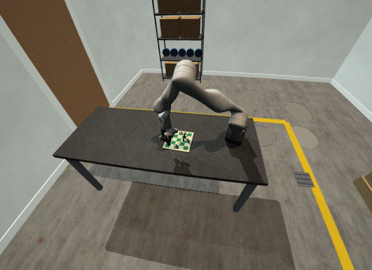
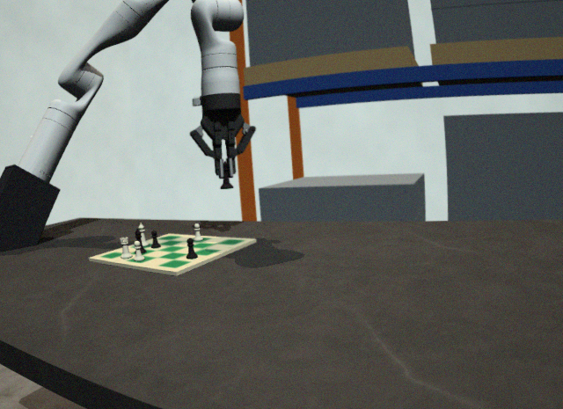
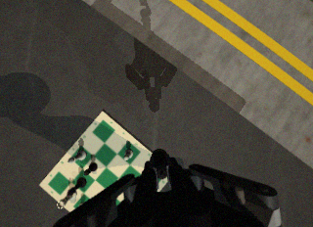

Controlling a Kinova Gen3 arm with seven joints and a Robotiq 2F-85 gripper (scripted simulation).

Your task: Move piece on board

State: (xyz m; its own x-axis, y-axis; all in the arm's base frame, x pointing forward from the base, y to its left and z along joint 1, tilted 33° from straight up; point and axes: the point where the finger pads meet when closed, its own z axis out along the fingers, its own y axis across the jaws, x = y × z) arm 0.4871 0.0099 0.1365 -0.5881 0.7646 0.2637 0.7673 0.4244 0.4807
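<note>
My hand is 14 cm past the white bishop, 11 cm to the left of it and 11 cm above it. The rest, counted from my hand: green-and-cream chessboard: 6 cm behind, 13 cm to the right, 13 cm below; then white rook: 11 cm behind, 19 cm to the right, 11 cm below; then tall black piece: 1 cm below.
</note>
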